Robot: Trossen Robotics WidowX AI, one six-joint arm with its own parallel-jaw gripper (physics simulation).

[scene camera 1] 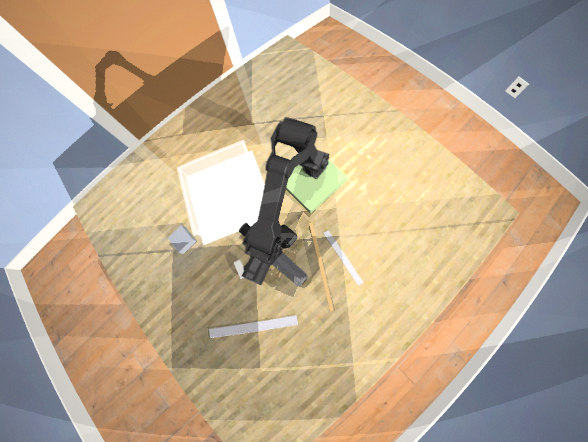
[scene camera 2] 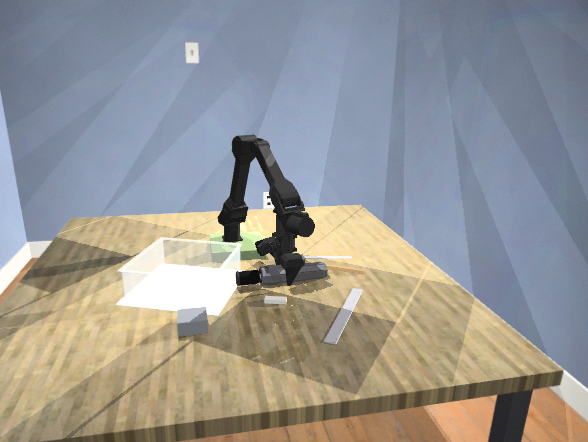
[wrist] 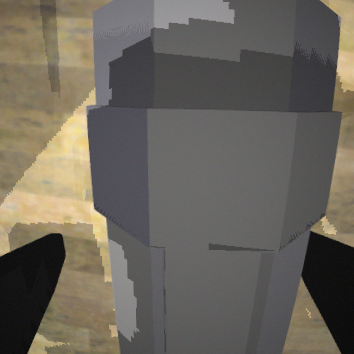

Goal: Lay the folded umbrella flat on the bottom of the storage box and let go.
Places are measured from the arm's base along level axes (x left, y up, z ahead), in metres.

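Where they show: gripper, between the fingertips: (scene camera 2: 284,280) (wrist: 179,243); arm's base, origin of its link: (scene camera 1: 314,168) (scene camera 2: 232,238).
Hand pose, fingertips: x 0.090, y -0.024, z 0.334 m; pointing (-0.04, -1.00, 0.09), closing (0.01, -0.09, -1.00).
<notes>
Things, the pixels of their top centre, and the offset from my fingertips.
- folded umbrella, centre of its top: (wrist: 210,336) (scene camera 2: 282,264) (scene camera 1: 271,252) dx -0.005, dy +0.048, dz -0.009 m
- storage box, centre of its top: (scene camera 2: 184,256) (scene camera 1: 219,185) dx -0.284, dy +0.088, dz -0.063 m
- grey block, centre of its top: (scene camera 2: 192,314) (scene camera 1: 179,238) dx -0.293, dy +0.027, dz +0.168 m
- small white block, centre of its top: (scene camera 2: 275,298) (scene camera 1: 239,269) dx -0.060, dy +0.003, dz +0.103 m
- long pale strip, centre of its top: (scene camera 2: 345,312) (scene camera 1: 252,327) dx +0.099, dy -0.007, dz +0.218 m
- tan stick, centre of its top: (scene camera 1: 321,265) dx +0.142, dy +0.003, dz -0.082 m
- white stick, centre of its top: (scene camera 1: 343,257) (scene camera 2: 321,257) dx +0.181, dy -0.008, dz -0.151 m
The folded umbrella (scene camera 1: 290,270) (scene camera 2: 317,270) (wrist: 215,175) is grey with a black handle. It lies on the table, its handle end pointing to the storage box in scene camera 2. My gripper (scene camera 2: 293,281) (wrist: 179,243) is open and low over the umbrella, with one finger on each side of the grey body in the wrist view. In scene camera 1 the arm hides the fingertips and part of the umbrella. The storage box (scene camera 1: 225,195) (scene camera 2: 175,290) has clear walls and a white bottom, and stands left of the gripper in both scene views.
A grey block (scene camera 1: 182,239) (scene camera 2: 192,321) stands by the box's near corner. A small white block (scene camera 1: 239,269) (scene camera 2: 275,300) lies near the umbrella. A long pale strip (scene camera 1: 253,327) (scene camera 2: 343,316), a tan stick (scene camera 1: 321,267) and a white stick (scene camera 1: 343,258) lie around it.
</notes>
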